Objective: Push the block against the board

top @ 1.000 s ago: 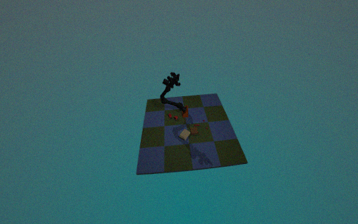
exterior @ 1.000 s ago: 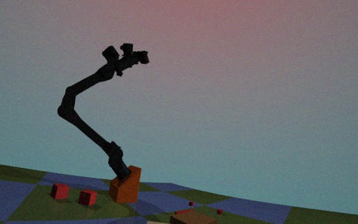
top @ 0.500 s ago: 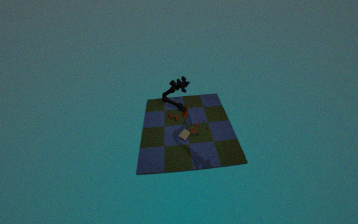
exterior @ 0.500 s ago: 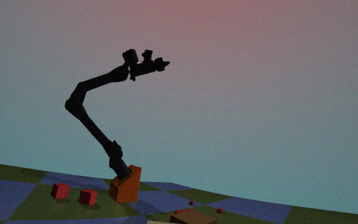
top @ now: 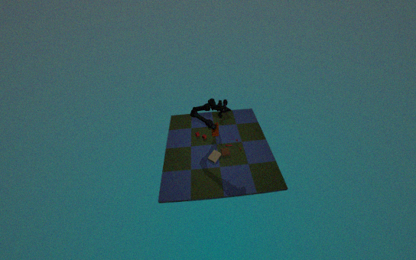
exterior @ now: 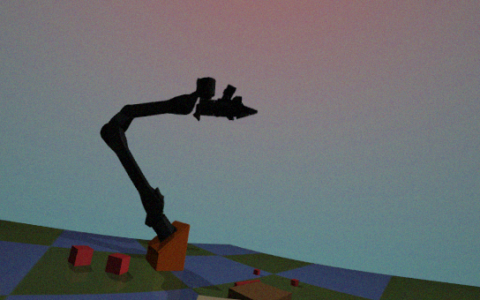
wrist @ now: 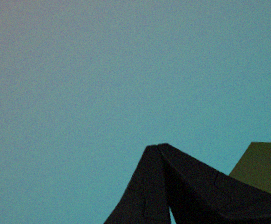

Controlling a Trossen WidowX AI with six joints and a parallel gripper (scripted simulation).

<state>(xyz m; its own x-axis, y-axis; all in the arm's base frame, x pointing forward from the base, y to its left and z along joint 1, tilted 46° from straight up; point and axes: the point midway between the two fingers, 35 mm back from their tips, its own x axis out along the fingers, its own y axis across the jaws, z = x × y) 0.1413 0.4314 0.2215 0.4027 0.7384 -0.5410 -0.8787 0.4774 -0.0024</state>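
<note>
Right now the thin red bar is 55 cm below my gripper tip, 1 cm to the left of it and 1 cm ahead of it. Round my gripper tip: tan flat block: 54 cm below, 18 cm ahead, 17 cm to the right; then brown flat block: 54 cm below, 12 cm ahead, 3 cm to the right.
</note>
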